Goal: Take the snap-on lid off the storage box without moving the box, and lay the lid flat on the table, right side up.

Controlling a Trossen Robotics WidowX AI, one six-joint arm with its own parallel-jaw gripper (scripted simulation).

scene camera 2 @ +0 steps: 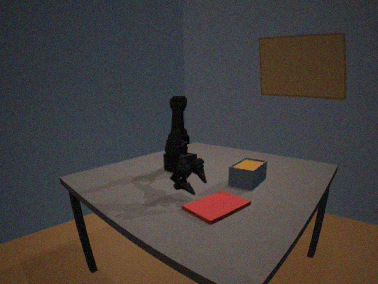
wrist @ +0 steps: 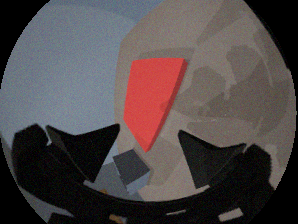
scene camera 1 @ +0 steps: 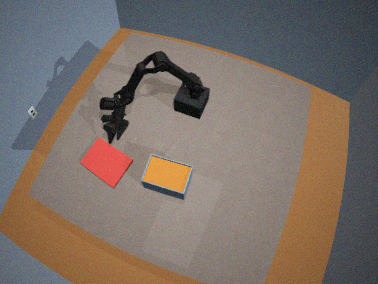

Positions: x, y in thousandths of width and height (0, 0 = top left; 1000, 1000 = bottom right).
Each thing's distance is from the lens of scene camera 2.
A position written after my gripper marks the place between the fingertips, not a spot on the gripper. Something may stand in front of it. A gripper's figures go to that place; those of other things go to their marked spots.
my gripper (scene camera 2: 530, 667): 1.06 m
lid (scene camera 2: 567, 731): 0.98 m
storage box (scene camera 2: 657, 611): 1.17 m
The marked spots on the storage box and the lid are 0.28 m apart.
